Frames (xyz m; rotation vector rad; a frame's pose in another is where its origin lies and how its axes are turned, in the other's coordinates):
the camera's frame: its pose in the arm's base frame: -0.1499 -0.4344 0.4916 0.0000 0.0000 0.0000
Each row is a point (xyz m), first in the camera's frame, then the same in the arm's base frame.
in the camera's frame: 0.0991 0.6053 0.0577
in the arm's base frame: -0.0508 0.1709 0.5493
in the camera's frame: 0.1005 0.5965 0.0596
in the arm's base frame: -0.0494 0.1621 0.5512
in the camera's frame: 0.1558 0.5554 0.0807
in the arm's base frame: 0.0059 0.1210 0.5723
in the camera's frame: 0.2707 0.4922 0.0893
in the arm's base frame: 0.1208 0.0578 0.5809
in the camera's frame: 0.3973 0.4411 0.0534
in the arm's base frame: 0.2474 0.0067 0.5450
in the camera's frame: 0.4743 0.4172 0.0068
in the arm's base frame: 0.3244 -0.0172 0.4984
